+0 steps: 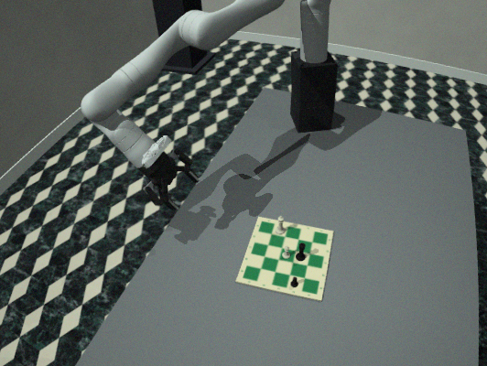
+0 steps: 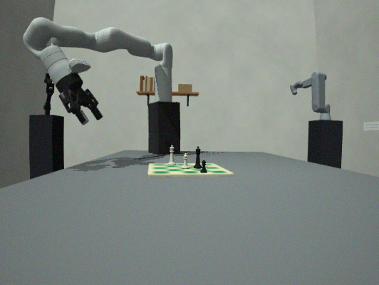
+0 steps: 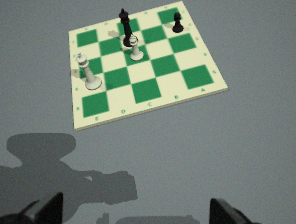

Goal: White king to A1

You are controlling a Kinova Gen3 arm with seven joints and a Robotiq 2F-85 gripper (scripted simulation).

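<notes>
Right now the white king is 230 mm to the left of my hand, 110 mm below it and 70 mm behind it. Also, from my hand: small white piece (280 mm to the left, 120 mm below); then tall black piece (310 mm to the left, 110 mm below, 10 mm behind); then chessboard (280 mm to the left, 140 mm below).
</notes>
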